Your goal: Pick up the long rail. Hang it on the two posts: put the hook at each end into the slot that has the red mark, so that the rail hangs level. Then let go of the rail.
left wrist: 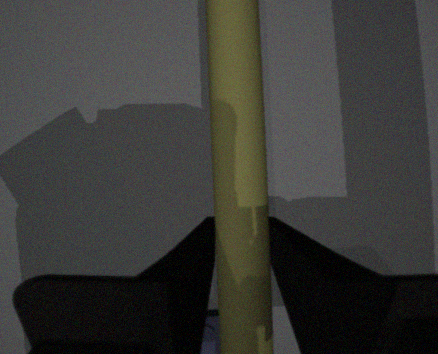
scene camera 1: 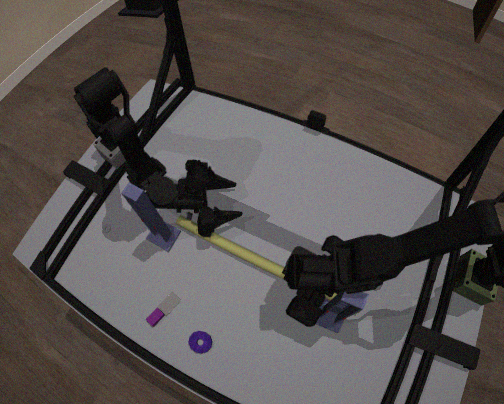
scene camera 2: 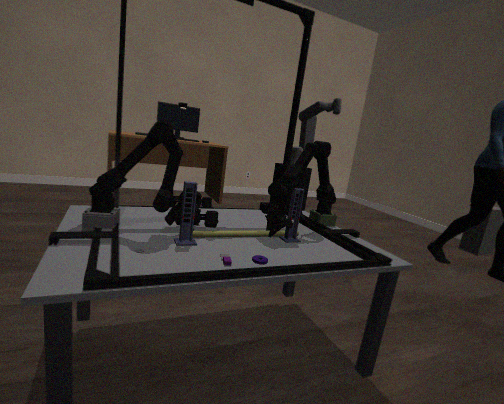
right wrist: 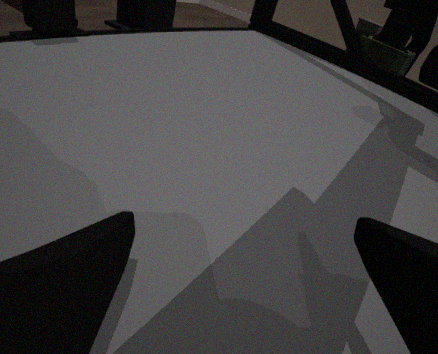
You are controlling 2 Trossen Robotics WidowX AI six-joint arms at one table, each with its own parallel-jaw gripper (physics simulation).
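Frame: origin at the left arm's base, x ahead, y up, z right, level; metres.
Seen in the pictures: left gripper, fingertip midpoint: [left wrist: 240,225] [scene camera 2: 268,235]; right gripper, fingertip midpoint: [scene camera 1: 238,198] [right wrist: 246,226]; left arm's base, link origin: [scene camera 1: 483,274] [scene camera 2: 323,212] [right wrist: 389,44]; right arm's base, link origin: [scene camera 2: 102,209].
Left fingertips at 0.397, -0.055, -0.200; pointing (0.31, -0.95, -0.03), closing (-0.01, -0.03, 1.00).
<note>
Offsets run from my left fingertips to a thing's top centre, as dx, dy, dz.
The long yellow rail {+0.096, +0.026, +0.001} [scene camera 1: 245,255] [scene camera 2: 230,233] [left wrist: 240,125] lies low, close to the table top, behind the two posts. The left gripper [left wrist: 243,240] is shut on the rail near its right end in scene camera 1; its arm hides that part there. The right gripper [scene camera 1: 239,199] [right wrist: 244,225] is open and empty, its fingers spread above the table beyond the rail's left part. One blue-grey post {+0.348, +0.212, -0.063} [scene camera 1: 147,212] [scene camera 2: 188,210] stands at the rail's left end, the other post {-0.082, +0.212, -0.038} [scene camera 1: 350,305] [scene camera 2: 295,212] at its right, partly hidden by the left arm. The red-marked slots are hard to make out.
A purple ring {+0.129, +0.006, -0.229} [scene camera 1: 192,342] [scene camera 2: 255,259] and a magenta and grey block {+0.241, +0.013, -0.213} [scene camera 1: 156,317] [scene camera 2: 227,260] lie on the near side of the posts. Black frame bars run along the table edges, with uprights near the corners.
</note>
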